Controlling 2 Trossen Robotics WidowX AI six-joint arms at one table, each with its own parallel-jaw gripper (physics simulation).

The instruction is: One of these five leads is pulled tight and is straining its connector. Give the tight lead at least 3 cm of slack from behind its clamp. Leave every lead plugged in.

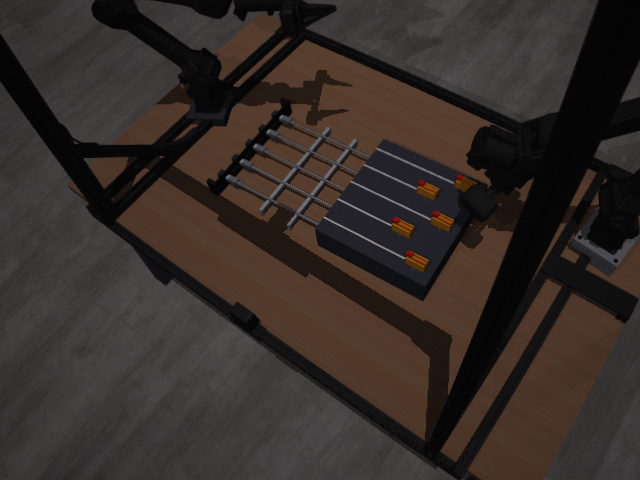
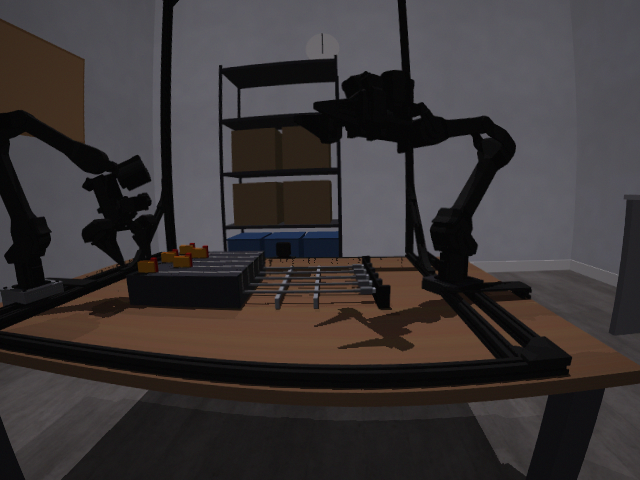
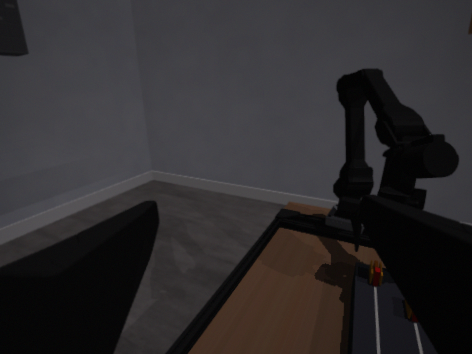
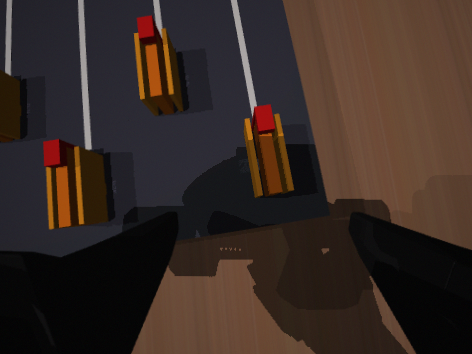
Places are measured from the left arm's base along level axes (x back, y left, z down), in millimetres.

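Where they show: left gripper, fingertip midpoint: (image 2: 303, 112) (image 3: 259, 208); right gripper, fingertip midpoint: (image 2: 137, 261) (image 3: 380, 259) (image 4: 263, 221); left arm's base, origin of the base link: (image 1: 209, 103) (image 2: 453, 278); right arm's base, origin of the base link: (image 1: 607, 235) (image 2: 31, 285).
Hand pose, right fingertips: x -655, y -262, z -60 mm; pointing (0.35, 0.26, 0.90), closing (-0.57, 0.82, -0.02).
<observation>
Things, the pixels of their top centre, and the offset from my right fingertips. "*": a spot on its surface instead.
- dark block, middle of its top: (image 1: 403, 206) (image 2: 203, 261) dz +21, dx +151, dy -35 mm
- orange connector, surface spot: (image 4: 267, 154) (image 3: 377, 267) * dz -3, dx +26, dy +20 mm
- far-corner connector, surface spot: (image 1: 465, 183) * dz +0, dx +28, dy +19 mm
Five grey leads (image 1: 385, 197) run from a black clamp bar (image 1: 244, 152) (image 2: 382, 295) over two grey cross bars (image 1: 296, 169) onto a dark block (image 1: 375, 257) (image 2: 190, 288). Each ends in a red plug in an orange connector (image 1: 429, 190) (image 4: 267, 154) (image 3: 376, 274). All five look plugged in, and I cannot tell which lead is tight. My right gripper (image 1: 479, 202) (image 2: 123, 248) (image 4: 263, 221) is open and empty, low over the table just behind the far-corner connector (image 1: 465, 183). My left gripper (image 1: 313, 14) (image 3: 259, 208) is open and empty, high above the table's far corner.
Black frame rails (image 1: 413, 78) edge the table, and a slanted black post (image 1: 499, 305) crosses the right side. The left arm's base (image 1: 209, 107) stands behind the clamp bar. A shelf rack (image 2: 221, 157) with boxes stands behind the table.
</observation>
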